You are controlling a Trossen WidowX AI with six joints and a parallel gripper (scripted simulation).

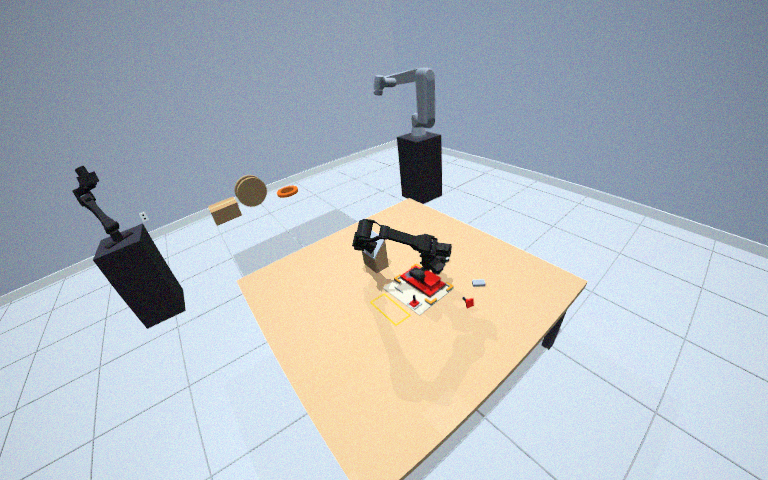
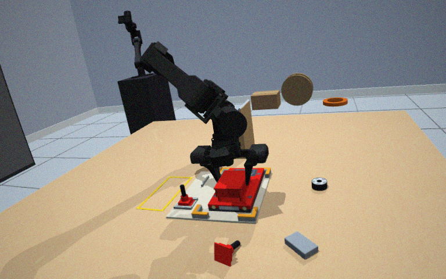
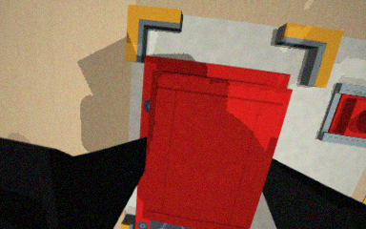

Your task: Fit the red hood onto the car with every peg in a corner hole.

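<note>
My gripper tip is now 20 mm above the grey engine block. From my gripper tip the other things lie so: wheel (200 mm to the left, 90 mm behind, 40 mm below); red hood (10 mm above).
</note>
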